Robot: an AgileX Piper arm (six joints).
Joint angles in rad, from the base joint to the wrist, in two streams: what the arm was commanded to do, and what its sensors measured. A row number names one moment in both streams.
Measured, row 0:
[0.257 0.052 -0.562 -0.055 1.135 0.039]
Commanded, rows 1 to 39:
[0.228 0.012 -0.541 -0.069 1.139 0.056]
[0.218 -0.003 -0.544 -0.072 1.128 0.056]
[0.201 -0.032 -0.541 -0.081 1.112 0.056]
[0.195 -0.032 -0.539 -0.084 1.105 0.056]
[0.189 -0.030 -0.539 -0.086 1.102 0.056]
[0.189 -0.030 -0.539 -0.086 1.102 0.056]
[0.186 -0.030 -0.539 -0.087 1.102 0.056]
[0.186 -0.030 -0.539 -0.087 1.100 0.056]
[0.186 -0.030 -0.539 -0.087 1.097 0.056]
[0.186 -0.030 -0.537 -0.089 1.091 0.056]
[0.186 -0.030 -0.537 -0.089 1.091 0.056]
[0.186 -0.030 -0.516 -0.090 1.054 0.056]
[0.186 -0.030 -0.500 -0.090 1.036 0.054]
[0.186 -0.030 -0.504 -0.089 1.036 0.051]
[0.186 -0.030 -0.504 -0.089 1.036 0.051]
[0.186 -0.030 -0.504 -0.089 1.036 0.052]
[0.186 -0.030 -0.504 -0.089 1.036 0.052]
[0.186 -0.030 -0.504 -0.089 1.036 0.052]
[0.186 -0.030 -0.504 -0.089 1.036 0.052]
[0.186 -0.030 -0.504 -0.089 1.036 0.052]
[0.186 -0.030 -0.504 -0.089 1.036 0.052]
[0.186 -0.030 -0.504 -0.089 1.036 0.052]
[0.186 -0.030 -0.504 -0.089 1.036 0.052]
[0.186 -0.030 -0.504 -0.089 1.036 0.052]
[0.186 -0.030 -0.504 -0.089 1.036 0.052]
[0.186 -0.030 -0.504 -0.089 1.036 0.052]
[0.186 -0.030 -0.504 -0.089 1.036 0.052]
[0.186 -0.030 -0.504 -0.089 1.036 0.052]
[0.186 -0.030 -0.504 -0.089 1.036 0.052]
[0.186 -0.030 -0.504 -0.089 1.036 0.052]
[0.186 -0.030 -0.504 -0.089 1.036 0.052]
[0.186 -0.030 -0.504 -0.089 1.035 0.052]
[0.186 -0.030 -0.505 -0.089 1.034 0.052]
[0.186 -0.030 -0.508 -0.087 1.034 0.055]
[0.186 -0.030 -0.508 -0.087 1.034 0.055]
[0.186 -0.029 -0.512 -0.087 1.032 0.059]
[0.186 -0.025 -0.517 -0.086 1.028 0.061]
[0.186 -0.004 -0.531 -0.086 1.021 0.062]
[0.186 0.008 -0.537 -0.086 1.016 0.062]
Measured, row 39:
[0.193 -0.003 -0.516 -0.084 1.042 0.055]
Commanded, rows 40 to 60:
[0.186 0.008 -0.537 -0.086 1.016 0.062]
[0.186 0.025 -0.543 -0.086 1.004 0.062]
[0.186 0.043 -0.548 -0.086 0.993 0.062]
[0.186 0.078 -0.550 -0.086 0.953 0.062]
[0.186 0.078 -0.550 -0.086 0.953 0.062]
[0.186 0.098 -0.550 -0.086 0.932 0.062]
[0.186 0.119 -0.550 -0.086 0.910 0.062]
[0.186 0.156 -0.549 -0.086 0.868 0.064]
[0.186 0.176 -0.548 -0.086 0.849 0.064]
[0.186 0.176 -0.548 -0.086 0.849 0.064]
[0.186 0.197 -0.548 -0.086 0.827 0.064]
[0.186 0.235 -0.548 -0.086 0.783 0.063]
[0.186 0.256 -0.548 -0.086 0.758 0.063]
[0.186 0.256 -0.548 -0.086 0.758 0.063]
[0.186 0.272 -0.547 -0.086 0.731 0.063]
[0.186 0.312 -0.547 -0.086 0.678 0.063]
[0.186 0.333 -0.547 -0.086 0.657 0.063]
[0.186 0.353 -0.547 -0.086 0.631 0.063]
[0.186 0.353 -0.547 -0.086 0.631 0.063]
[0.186 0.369 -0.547 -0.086 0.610 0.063]
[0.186 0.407 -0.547 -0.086 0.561 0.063]
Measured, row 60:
[0.193 0.368 -0.543 -0.084 0.638 0.056]
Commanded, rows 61 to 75:
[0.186 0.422 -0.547 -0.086 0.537 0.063]
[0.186 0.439 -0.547 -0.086 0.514 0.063]
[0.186 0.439 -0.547 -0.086 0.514 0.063]
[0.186 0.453 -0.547 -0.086 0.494 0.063]
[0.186 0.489 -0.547 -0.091 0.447 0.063]
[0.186 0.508 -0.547 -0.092 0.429 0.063]
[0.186 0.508 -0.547 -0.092 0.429 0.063]
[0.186 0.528 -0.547 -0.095 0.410 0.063]
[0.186 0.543 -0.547 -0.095 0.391 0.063]
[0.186 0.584 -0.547 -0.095 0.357 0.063]
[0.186 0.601 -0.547 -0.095 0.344 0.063]
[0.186 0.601 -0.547 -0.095 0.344 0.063]
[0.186 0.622 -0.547 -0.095 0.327 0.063]
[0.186 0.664 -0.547 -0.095 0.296 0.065]
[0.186 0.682 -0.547 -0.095 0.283 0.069]
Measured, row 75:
[0.193 0.638 -0.543 -0.084 0.336 0.056]
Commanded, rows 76 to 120:
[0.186 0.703 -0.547 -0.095 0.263 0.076]
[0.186 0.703 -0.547 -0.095 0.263 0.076]
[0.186 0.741 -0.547 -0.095 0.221 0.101]
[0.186 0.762 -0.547 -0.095 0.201 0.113]
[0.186 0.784 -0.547 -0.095 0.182 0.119]
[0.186 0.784 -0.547 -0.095 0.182 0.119]
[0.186 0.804 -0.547 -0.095 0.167 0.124]
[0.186 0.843 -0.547 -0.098 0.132 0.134]
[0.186 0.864 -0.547 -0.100 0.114 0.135]
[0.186 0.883 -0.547 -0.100 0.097 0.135]
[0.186 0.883 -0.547 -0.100 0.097 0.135]
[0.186 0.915 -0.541 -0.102 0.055 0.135]
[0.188 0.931 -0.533 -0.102 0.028 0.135]
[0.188 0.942 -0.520 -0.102 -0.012 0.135]
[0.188 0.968 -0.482 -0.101 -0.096 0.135]
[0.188 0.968 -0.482 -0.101 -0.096 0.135]
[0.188 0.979 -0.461 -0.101 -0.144 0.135]
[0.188 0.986 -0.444 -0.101 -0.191 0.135]
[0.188 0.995 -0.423 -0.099 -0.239 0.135]
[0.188 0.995 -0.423 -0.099 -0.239 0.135]
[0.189 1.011 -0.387 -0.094 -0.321 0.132]
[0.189 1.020 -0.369 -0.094 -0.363 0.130]
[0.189 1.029 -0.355 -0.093 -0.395 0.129]
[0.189 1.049 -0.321 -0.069 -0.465 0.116]
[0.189 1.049 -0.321 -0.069 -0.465 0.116]
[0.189 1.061 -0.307 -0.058 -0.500 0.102]
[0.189 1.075 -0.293 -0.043 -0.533 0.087]
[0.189 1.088 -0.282 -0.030 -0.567 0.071]
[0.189 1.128 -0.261 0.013 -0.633 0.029]
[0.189 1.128 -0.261 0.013 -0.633 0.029]
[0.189 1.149 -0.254 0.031 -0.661 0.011]
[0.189 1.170 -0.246 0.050 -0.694 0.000]
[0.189 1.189 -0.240 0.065 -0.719 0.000]
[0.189 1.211 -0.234 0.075 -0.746 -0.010]
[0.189 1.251 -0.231 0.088 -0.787 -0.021]
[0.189 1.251 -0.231 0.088 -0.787 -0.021]
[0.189 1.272 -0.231 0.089 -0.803 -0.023]
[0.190 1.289 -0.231 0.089 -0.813 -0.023]
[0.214 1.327 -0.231 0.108 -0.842 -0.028]
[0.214 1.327 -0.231 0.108 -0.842 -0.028]
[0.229 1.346 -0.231 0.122 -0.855 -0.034]
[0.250 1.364 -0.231 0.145 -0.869 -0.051]
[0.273 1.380 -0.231 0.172 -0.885 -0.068]
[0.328 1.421 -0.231 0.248 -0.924 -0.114]
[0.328 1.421 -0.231 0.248 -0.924 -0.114]
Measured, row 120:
[0.272 1.383 -0.233 0.166 -0.858 -0.054]
